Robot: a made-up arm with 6 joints.
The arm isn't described. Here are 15 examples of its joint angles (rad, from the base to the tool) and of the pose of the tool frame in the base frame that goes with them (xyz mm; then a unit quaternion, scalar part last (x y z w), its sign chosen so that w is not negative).
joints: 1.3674 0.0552 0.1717 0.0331 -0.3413 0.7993
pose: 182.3 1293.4 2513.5 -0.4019 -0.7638 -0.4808 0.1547
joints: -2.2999 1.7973 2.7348 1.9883 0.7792 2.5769
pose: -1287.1 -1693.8 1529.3 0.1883 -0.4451 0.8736 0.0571
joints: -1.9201 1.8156 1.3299 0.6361 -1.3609 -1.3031
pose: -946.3 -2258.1 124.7 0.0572 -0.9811 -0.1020 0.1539
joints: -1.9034 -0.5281 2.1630 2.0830 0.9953 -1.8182
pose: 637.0 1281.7 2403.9 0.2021 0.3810 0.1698 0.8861
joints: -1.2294 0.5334 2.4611 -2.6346 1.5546 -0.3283
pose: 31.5 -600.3 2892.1 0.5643 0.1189 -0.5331 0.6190
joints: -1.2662 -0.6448 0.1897 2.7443 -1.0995 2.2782
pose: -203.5 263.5 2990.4 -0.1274 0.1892 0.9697 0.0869
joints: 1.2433 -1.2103 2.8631 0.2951 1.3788 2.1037
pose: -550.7 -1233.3 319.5 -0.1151 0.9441 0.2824 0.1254
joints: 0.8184 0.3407 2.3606 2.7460 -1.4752 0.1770
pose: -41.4 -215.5 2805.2 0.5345 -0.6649 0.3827 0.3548
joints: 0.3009 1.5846 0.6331 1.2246 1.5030 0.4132
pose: 2131.0 921.8 307.5 -0.2417 -0.7178 -0.6255 0.1874
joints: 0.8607 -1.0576 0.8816 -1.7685 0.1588 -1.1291
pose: -1089.1 -1309.5 2483.7 0.2843 -0.1476 0.3271 0.8890
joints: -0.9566 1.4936 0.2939 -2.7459 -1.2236 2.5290
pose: 1431.9 -1903.0 293.7 -0.6619 0.2876 -0.6879 0.0770
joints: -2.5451 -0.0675 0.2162 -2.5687 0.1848 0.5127
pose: -951.4 -625.0 2796.5 -0.3883 -0.3840 0.8114 0.2083
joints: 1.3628 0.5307 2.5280 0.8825 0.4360 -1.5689
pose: -121.1 178.6 2969.7 0.4173 -0.1738 -0.5163 0.7274
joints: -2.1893 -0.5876 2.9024 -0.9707 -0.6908 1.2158
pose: 1017.5 1104.0 1521.1 -0.1363 0.5751 -0.0120 0.8065
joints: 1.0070 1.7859 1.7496 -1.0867 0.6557 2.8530
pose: 1478.0 2169.2 860.2 0.4176 0.5529 0.5502 0.4660
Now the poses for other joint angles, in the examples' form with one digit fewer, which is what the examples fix.
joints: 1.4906 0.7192 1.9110 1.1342 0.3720 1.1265
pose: -22 1285 3060 -0.068 0.136 0.927 0.342
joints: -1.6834 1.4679 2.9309 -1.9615 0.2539 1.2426
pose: -215 -1495 2184 0.054 -0.072 0.895 0.437
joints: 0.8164 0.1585 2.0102 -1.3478 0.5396 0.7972
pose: -101 -210 3229 0.174 0.138 -0.736 0.640
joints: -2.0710 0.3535 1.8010 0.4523 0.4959 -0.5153
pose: -160 -513 3312 0.162 0.182 0.520 0.819
